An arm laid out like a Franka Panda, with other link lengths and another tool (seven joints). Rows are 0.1 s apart.
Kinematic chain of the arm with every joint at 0, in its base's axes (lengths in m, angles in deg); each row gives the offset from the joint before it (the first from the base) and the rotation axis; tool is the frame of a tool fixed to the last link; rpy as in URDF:
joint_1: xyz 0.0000 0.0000 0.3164 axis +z
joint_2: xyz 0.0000 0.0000 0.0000 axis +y
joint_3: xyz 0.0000 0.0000 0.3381 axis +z
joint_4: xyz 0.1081 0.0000 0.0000 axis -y
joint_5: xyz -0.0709 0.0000 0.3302 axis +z
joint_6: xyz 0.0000 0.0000 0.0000 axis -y
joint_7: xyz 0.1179 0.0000 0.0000 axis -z
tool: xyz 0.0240 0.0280 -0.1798 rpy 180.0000 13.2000 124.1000
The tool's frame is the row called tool.
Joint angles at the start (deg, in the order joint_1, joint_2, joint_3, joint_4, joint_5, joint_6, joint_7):
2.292 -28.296 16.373 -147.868 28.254 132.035 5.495
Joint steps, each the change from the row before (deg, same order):
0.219 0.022 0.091 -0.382 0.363 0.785 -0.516
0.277 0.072 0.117 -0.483 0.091 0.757 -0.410
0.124 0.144 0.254 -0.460 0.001 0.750 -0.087
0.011 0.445 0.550 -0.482 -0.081 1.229 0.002
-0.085 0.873 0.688 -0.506 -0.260 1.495 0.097
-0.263 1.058 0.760 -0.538 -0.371 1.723 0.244
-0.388 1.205 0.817 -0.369 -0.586 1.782 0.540
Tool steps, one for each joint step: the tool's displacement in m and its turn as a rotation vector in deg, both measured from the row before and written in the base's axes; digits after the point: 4 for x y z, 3 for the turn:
-0.0004 0.0011 -0.0011 0.092 -0.451 0.324
-0.0010 0.0013 -0.0026 -0.168 -0.300 0.436
-0.0007 0.0011 -0.0032 -0.250 -0.171 0.153
0.0005 0.0019 -0.0046 -0.443 -0.309 0.129
0.0015 0.0019 -0.0074 -0.643 -0.131 0.105
0.0025 0.0008 -0.0084 -0.727 -0.127 -0.119
0.0035 0.0007 -0.0080 -0.780 -0.171 -0.297

